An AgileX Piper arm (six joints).
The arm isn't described. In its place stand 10 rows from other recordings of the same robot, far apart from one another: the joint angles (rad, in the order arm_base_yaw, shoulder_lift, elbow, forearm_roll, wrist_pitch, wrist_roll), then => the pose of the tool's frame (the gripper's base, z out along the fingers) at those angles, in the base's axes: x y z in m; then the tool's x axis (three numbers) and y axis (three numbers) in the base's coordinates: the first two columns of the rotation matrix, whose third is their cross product.
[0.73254 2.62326 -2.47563 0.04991 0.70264 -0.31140] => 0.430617, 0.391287, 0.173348, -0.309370, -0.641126, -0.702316, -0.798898, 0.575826, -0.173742
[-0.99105 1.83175 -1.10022 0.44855 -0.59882 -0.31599] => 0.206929, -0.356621, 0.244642, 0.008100, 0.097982, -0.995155, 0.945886, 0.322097, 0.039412
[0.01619 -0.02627 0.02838 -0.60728 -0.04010 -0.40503] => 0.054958, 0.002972, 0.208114, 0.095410, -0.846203, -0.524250, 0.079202, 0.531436, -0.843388
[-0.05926 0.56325 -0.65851 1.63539 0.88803 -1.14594] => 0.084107, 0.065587, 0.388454, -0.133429, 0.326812, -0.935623, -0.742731, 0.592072, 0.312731
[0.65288 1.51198 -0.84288 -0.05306 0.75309 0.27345] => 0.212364, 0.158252, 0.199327, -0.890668, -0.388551, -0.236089, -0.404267, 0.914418, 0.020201
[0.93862 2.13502 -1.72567 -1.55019 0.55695 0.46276] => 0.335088, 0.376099, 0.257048, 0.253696, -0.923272, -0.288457, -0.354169, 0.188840, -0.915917
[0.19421 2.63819 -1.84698 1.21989 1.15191 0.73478] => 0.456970, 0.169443, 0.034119, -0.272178, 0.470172, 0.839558, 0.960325, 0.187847, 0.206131
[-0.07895 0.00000 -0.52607 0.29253 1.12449 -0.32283] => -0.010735, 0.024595, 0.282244, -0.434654, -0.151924, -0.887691, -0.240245, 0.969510, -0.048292
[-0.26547 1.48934 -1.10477 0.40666 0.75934 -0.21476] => 0.303656, -0.056881, 0.280804, -0.806244, 0.306838, -0.505788, 0.185236, 0.942919, 0.276752
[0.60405 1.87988 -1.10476 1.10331 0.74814 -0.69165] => 0.268353, 0.252335, 0.174147, -0.886617, -0.348776, -0.303753, -0.460852, 0.610728, 0.643915
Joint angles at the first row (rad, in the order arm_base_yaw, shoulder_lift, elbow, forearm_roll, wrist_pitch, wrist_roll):
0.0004, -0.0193, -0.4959, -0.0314, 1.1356, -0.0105
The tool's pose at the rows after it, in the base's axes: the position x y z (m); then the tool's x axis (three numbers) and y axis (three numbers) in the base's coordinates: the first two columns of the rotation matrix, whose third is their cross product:
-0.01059, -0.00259, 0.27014, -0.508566, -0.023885, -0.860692, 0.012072, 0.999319, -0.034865
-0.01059, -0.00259, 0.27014, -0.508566, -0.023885, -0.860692, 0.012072, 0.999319, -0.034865
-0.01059, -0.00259, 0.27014, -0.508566, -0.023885, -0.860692, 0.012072, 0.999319, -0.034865
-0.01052, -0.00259, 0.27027, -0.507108, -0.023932, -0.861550, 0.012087, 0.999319, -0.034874
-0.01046, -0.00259, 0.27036, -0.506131, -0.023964, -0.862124, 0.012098, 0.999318, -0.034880
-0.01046, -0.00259, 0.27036, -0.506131, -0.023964, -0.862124, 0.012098, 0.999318, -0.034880
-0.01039, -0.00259, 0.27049, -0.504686, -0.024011, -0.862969, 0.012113, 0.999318, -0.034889
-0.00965, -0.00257, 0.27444, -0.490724, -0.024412, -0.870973, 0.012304, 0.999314, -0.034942
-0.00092, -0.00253, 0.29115, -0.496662, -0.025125, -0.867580, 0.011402, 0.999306, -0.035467
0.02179, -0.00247, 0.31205, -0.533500, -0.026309, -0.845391, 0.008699, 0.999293, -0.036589
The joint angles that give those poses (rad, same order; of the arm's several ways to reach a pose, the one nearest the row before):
0.0003, -0.0193, -0.4959, -0.0313, 1.1356, -0.0105
0.0003, -0.0193, -0.4959, -0.0313, 1.1356, -0.0105
0.0003, -0.0193, -0.4959, -0.0313, 1.1356, -0.0105
0.0004, -0.0193, -0.4959, -0.0314, 1.1339, -0.0105
0.0004, -0.0193, -0.4959, -0.0314, 1.1328, -0.0105
0.0004, -0.0193, -0.4959, -0.0314, 1.1328, -0.0105
0.0004, -0.0193, -0.4959, -0.0314, 1.1311, -0.0104
0.0004, -0.0110, -0.5059, -0.0314, 1.1167, -0.0105
0.0003, 0.0729, -0.5576, -0.0313, 1.0914, -0.0105
0.0004, 0.2260, -0.6251, -0.0314, 1.0488, -0.0104

